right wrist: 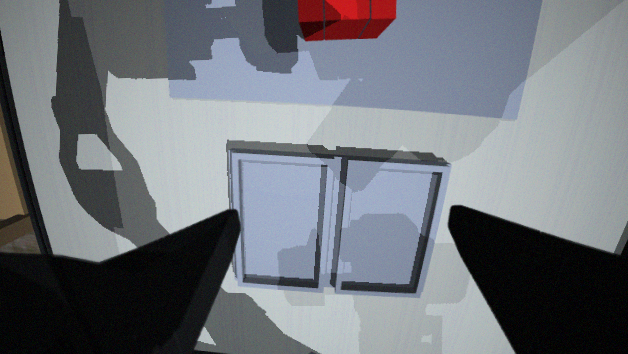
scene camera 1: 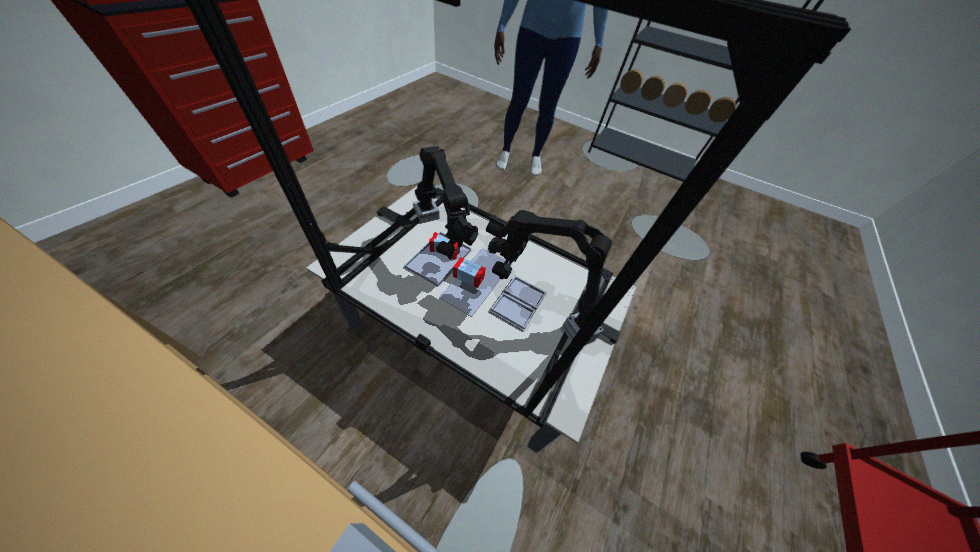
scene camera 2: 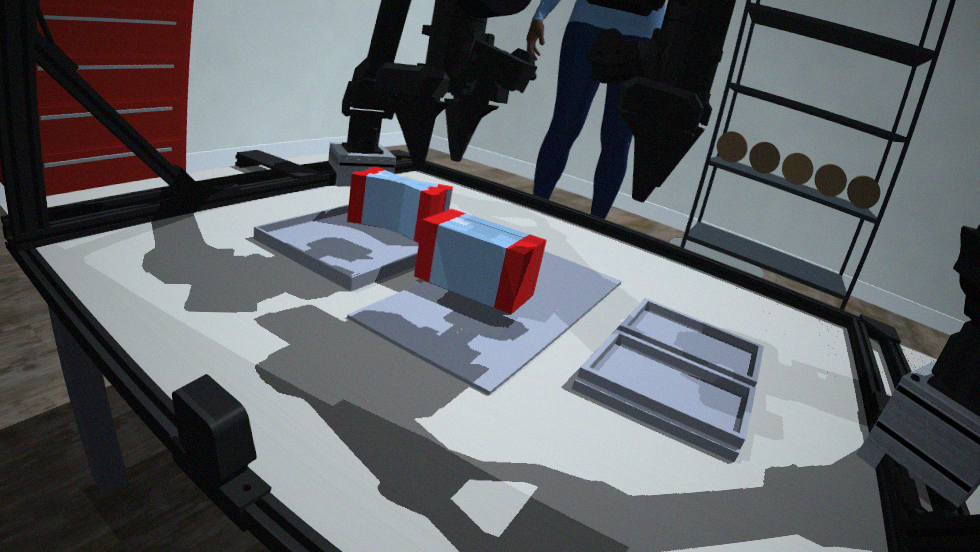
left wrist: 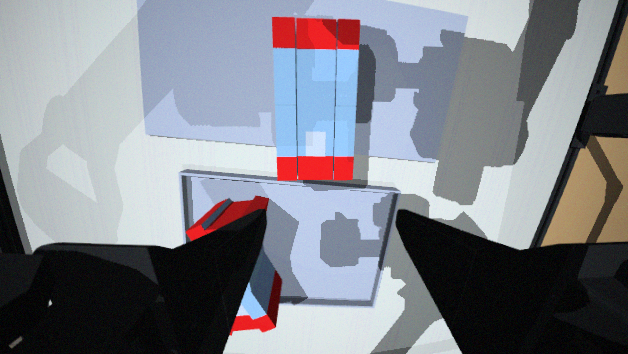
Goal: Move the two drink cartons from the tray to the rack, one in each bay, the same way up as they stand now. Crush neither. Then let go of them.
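Places are measured from the left arm's base along level axes (x ahead, y left, z up), in metres.
Pixels of known places: left gripper, fingertip midpoint: (scene camera 1: pixel 455 253) (scene camera 2: pixel 437 163) (left wrist: pixel 331 216); right gripper, fingertip midpoint: (right wrist: pixel 343 218) (scene camera 2: pixel 646 192); left arm's base, origin of the base link: (scene camera 1: pixel 425 206) (scene camera 2: pixel 362 149); right arm's base, origin of the base link: (scene camera 2: pixel 967 396).
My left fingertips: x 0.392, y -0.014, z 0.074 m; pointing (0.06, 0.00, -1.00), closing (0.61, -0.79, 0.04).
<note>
For each thing: its top centre in the pictures, then the offset to it from my left fingertips. Level surfaces: height alone.
- red-and-blue carton, middle of its top: (left wrist: pixel 315 105) (scene camera 2: pixel 485 229) (scene camera 1: pixel 469 267) 0.057 m down, 0.048 m ahead, 0.046 m left
- flat mat, its level: 0.125 m down
- tray, middle of its top: (scene camera 2: pixel 374 228) (left wrist: pixel 288 249) (scene camera 1: pixel 439 256) 0.113 m down, 0.101 m back, 0.032 m right
- two-bay rack, middle of its top: (scene camera 2: pixel 686 355) (right wrist: pixel 334 233) (scene camera 1: pixel 519 300) 0.109 m down, 0.246 m ahead, 0.187 m left
One red-and-blue carton (scene camera 1: pixel 469 272) (scene camera 2: pixel 462 257) (left wrist: pixel 316 90) (right wrist: pixel 345 20) lies lengthwise on the flat mat (scene camera 2: pixel 582 284) (left wrist: pixel 200 40) (right wrist: pixel 450 75). The other carton (scene camera 2: pixel 389 203) (left wrist: pixel 232 215) is at the back of the tray (scene camera 2: pixel 305 261) (left wrist: pixel 330 285), partly hidden by a left finger in the left wrist view. The two-bay rack (scene camera 2: pixel 658 414) (right wrist: pixel 438 200) has both bays empty. My left gripper (scene camera 2: pixel 437 161) (left wrist: pixel 331 216) is open and empty above the tray area, touching neither carton. My right gripper (right wrist: pixel 343 218) is open and empty, high above the rack side.
The mat lies between the tray and the rack. A black frame (scene camera 2: pixel 109 198) surrounds the white table, with a dark block (scene camera 2: pixel 212 432) on its front rail. A person (scene camera 1: pixel 548 68) stands behind the table. A shelf unit and a red drawer cabinet (scene camera 1: pixel 226 89) stand farther back.
</note>
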